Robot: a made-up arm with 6 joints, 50 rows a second.
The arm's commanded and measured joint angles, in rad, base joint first. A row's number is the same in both.
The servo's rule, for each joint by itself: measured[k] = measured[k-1] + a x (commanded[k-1-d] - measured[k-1]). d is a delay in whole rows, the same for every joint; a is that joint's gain. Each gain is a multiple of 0.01, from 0.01 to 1. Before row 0 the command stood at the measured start. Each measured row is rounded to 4 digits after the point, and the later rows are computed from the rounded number. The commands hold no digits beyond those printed.
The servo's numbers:
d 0
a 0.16 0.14 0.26 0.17 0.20 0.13
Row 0, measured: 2.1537 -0.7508 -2.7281 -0.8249 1.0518 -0.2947
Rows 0 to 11, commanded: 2.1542 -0.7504 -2.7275 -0.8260 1.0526 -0.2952; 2.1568 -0.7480 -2.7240 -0.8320 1.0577 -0.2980; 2.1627 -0.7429 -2.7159 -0.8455 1.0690 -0.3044; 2.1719 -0.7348 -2.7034 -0.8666 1.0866 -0.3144; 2.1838 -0.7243 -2.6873 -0.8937 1.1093 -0.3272; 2.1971 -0.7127 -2.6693 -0.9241 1.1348 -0.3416; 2.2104 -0.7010 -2.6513 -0.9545 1.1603 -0.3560; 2.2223 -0.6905 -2.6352 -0.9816 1.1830 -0.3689; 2.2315 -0.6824 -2.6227 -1.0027 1.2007 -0.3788; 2.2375 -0.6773 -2.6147 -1.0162 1.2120 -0.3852; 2.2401 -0.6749 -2.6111 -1.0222 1.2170 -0.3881; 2.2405 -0.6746 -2.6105 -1.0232 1.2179 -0.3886
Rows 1 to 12, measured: 2.1538 -0.7507 -2.7279 -0.8251 1.0520 -0.2948; 2.1543 -0.7503 -2.7269 -0.8263 1.0531 -0.2952; 2.1556 -0.7493 -2.7240 -0.8296 1.0563 -0.2964; 2.1582 -0.7473 -2.7186 -0.8359 1.0624 -0.2987; 2.1623 -0.7441 -2.7105 -0.8457 1.0718 -0.3024; 2.1679 -0.7397 -2.6998 -0.8590 1.0844 -0.3075; 2.1747 -0.7343 -2.6872 -0.8752 1.0996 -0.3138; 2.1823 -0.7282 -2.6737 -0.8933 1.1163 -0.3210; 2.1902 -0.7218 -2.6604 -0.9119 1.1332 -0.3285; 2.1978 -0.7156 -2.6485 -0.9296 1.1490 -0.3359; 2.2046 -0.7099 -2.6388 -0.9453 1.1626 -0.3427; 2.2103 -0.7050 -2.6314 -0.9585 1.1737 -0.3487
